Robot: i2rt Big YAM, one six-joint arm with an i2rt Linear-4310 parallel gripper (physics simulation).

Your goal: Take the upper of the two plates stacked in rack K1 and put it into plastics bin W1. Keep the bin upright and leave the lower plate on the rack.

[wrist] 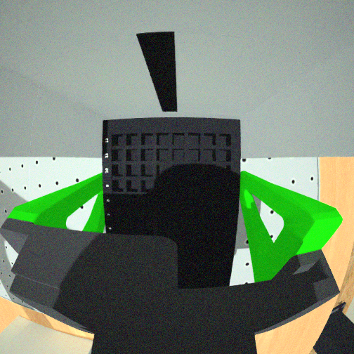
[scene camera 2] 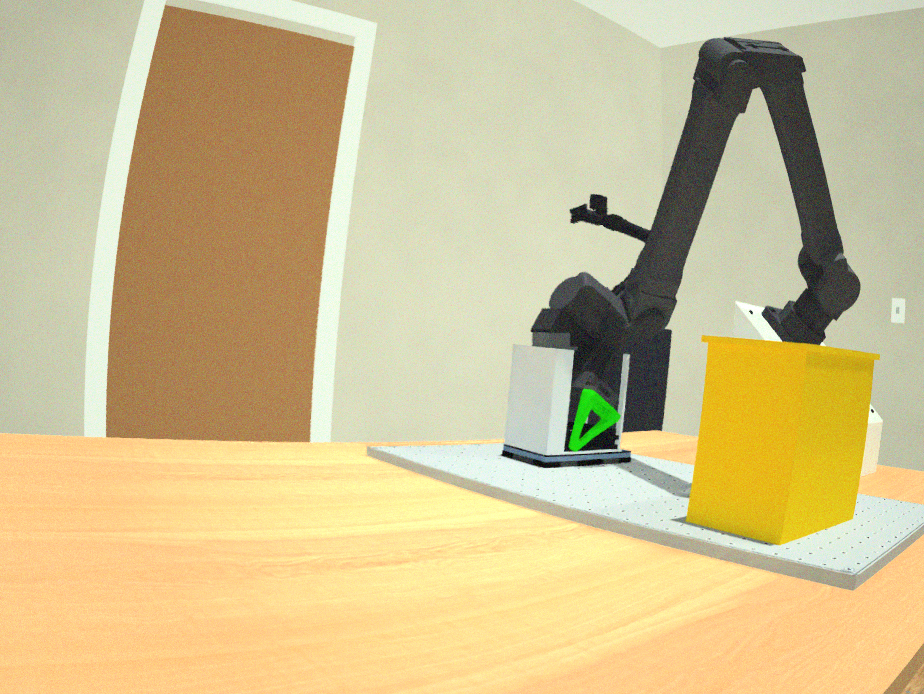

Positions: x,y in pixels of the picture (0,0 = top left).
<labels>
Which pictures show the yellow bin W1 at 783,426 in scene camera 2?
Scene camera 2 only.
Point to a dark slot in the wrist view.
158,49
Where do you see a black plate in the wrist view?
179,177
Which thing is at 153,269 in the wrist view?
The gripper.
</labels>
